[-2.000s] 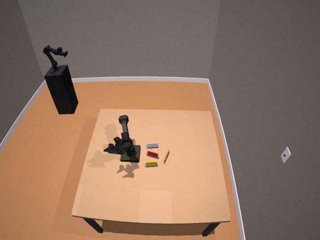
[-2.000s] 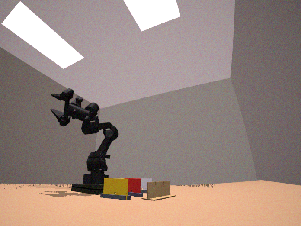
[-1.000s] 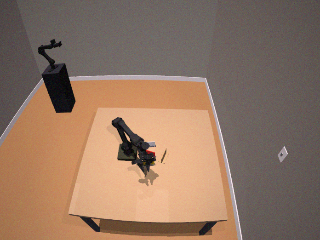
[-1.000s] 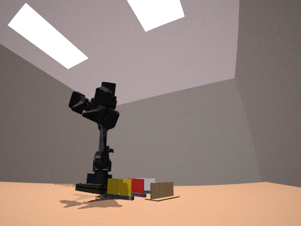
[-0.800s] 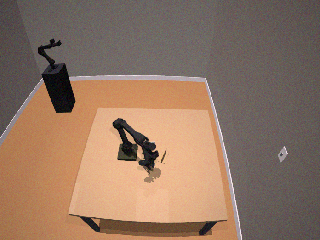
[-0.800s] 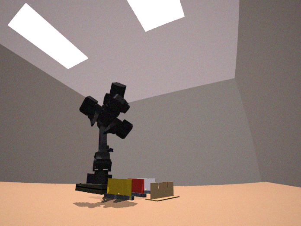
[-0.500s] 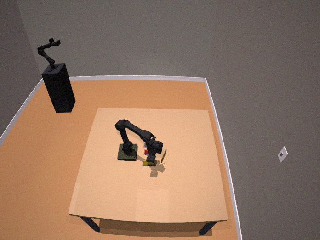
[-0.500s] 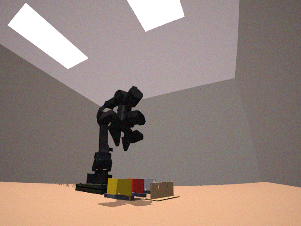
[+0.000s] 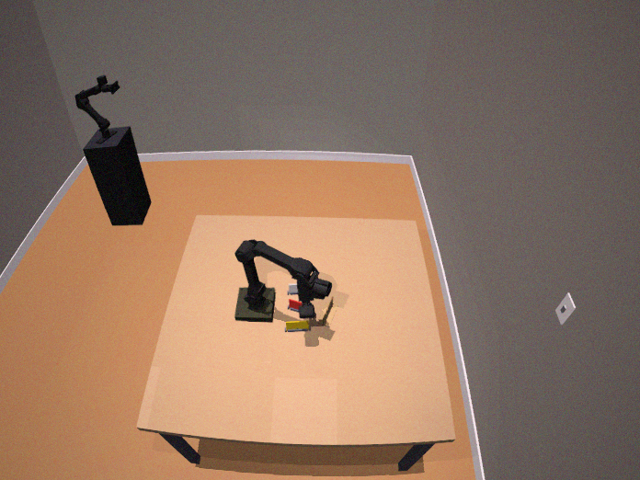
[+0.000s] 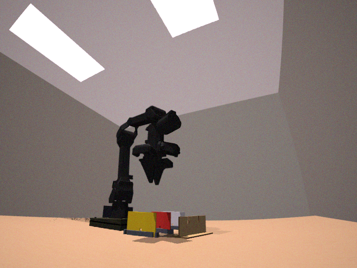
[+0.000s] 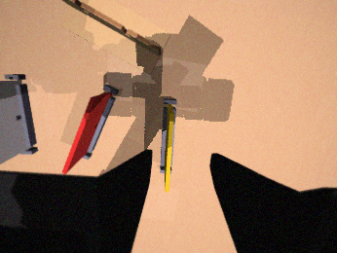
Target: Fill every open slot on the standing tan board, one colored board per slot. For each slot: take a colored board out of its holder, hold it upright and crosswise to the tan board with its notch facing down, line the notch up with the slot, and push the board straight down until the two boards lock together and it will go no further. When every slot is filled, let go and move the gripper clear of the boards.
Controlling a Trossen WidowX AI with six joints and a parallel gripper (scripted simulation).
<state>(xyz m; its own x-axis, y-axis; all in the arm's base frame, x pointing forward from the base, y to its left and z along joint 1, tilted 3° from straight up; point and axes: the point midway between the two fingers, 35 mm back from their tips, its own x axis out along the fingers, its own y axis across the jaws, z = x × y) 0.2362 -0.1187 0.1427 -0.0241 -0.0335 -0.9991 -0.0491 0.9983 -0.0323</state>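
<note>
My gripper tip is 4 cm past the yellow board and 13 cm above it. Also, from my gripper tip: red board (3 cm behind, 11 cm to the left, 13 cm below); then grey board (3 cm behind, 21 cm to the left, 13 cm below); then tan board (10 cm ahead, 8 cm to the left, 13 cm below).
</note>
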